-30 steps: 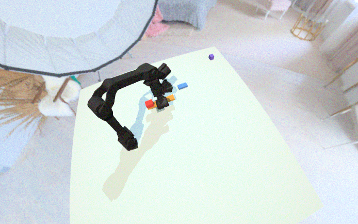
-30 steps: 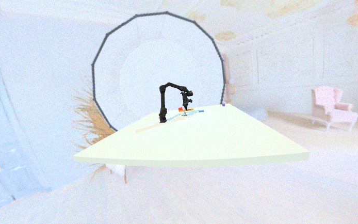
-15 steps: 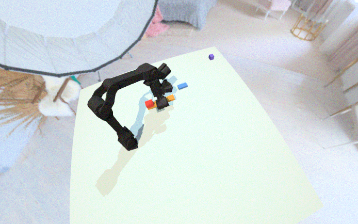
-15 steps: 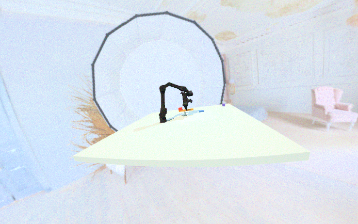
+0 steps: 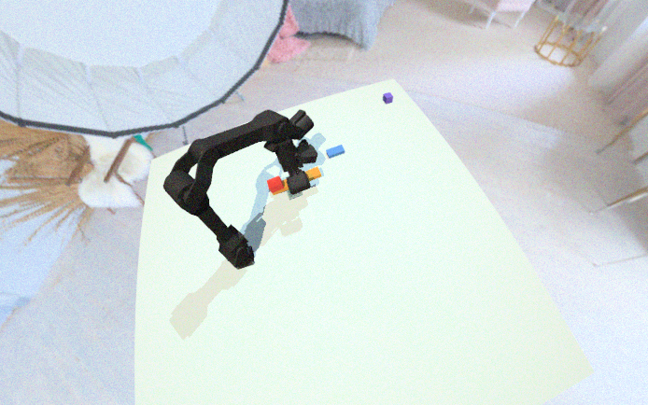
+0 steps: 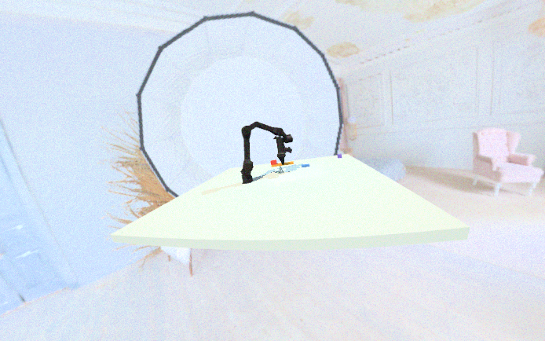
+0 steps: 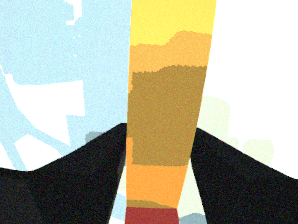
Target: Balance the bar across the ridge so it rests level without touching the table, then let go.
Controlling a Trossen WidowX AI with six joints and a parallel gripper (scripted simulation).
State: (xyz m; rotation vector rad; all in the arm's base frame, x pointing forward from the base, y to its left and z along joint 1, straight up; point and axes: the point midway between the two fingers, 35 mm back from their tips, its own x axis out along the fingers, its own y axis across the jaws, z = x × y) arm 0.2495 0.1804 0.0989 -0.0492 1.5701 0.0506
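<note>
Right now my gripper tip is 30 mm past the grey-green ridge and 10 mm above it. Also, from my gripper tip: blue block: 170 mm ahead, 120 mm to the left, 60 mm below; then purple cube: 490 mm ahead, 320 mm to the left, 50 mm below.
</note>
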